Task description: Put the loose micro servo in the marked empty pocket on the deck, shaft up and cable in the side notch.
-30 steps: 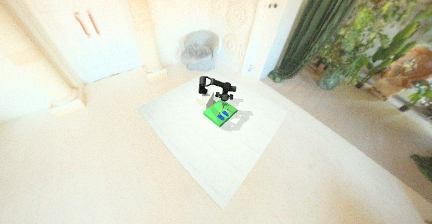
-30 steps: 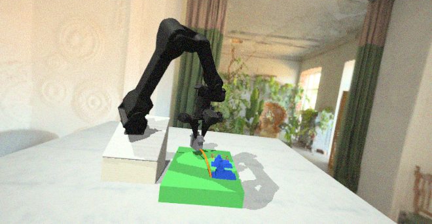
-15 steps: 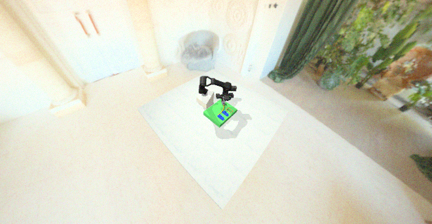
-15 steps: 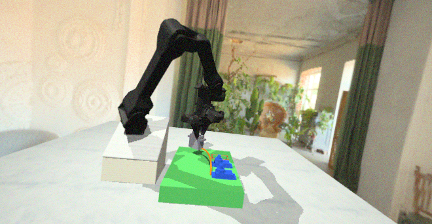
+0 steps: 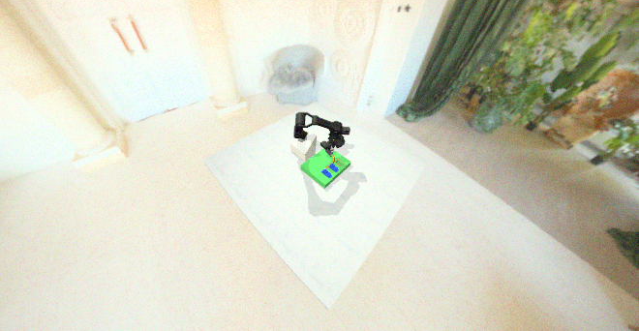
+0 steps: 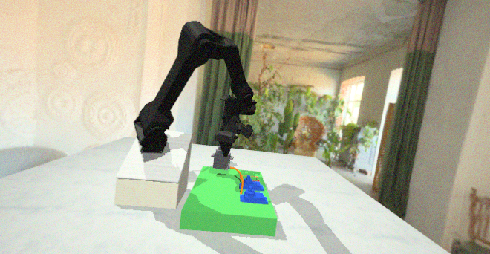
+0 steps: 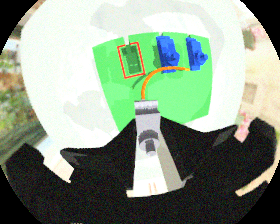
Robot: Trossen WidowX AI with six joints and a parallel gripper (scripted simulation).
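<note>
Now: gripper tip 10 cm above the green deck, 7 cm to the left of it and 2 cm past it.
</note>
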